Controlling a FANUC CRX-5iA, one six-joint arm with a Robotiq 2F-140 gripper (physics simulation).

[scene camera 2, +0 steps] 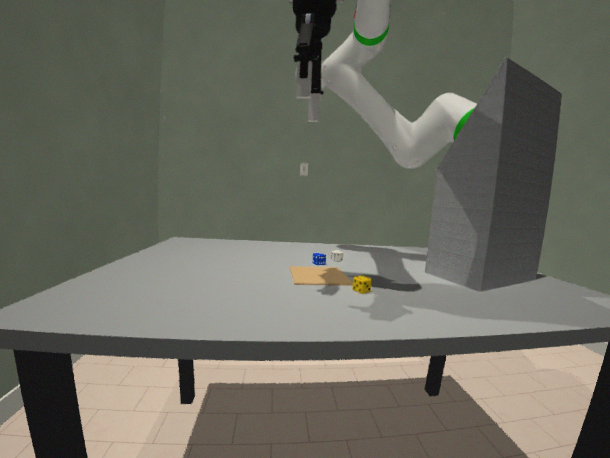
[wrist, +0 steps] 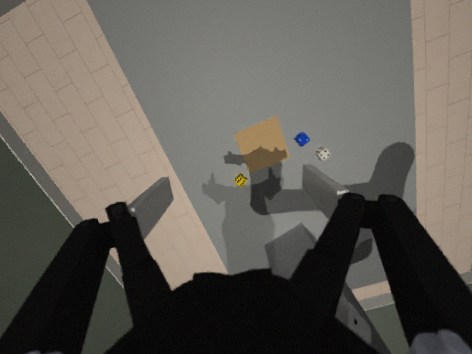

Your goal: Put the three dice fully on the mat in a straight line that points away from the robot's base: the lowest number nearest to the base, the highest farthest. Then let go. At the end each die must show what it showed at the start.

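Places are measured from the arm's base along level axes (x ahead, y left, z up), in metres.
Where they show: gripper, fingertip midpoint: [scene camera 2: 308,110] [wrist: 235,182]; arm's base at its link origin: [scene camera 2: 493,139].
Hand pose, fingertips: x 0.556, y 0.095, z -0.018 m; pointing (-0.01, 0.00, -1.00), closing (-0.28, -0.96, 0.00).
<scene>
Each offset is from my fingertips to the centre of the thing. Level surfaces: height alone.
A tan square mat @(dy -0.066, dx -0.059, dz -0.383 m) [scene camera 2: 307,276] [wrist: 261,135] lies on the table. A yellow die @(dy +0.038, dx -0.137, dz -0.370 m) [scene camera 2: 362,284] [wrist: 240,180] sits off the mat, near its corner toward the base; its upper face seems to show six pips. A blue die @(dy -0.185, dx -0.079, dz -0.370 m) [scene camera 2: 319,259] [wrist: 302,139] sits off the mat's far side in the scene view, with two pips on top. A white die @(dy -0.235, dx -0.148, dz -0.370 m) [scene camera 2: 337,256] [wrist: 323,153] sits beyond the blue one, nearer the base; its top shows several pips, too small to count surely. My gripper [scene camera 2: 308,104] [wrist: 235,182] is open and empty, high above the table.
The grey table @(dz -0.385 m) [scene camera 2: 175,305] [wrist: 210,65] carries the tall grey pedestal [scene camera 2: 465,230] [wrist: 290,248] of the arm at the right in the scene view. The arm's shadow falls across part of the mat and the table near the yellow die.
</scene>
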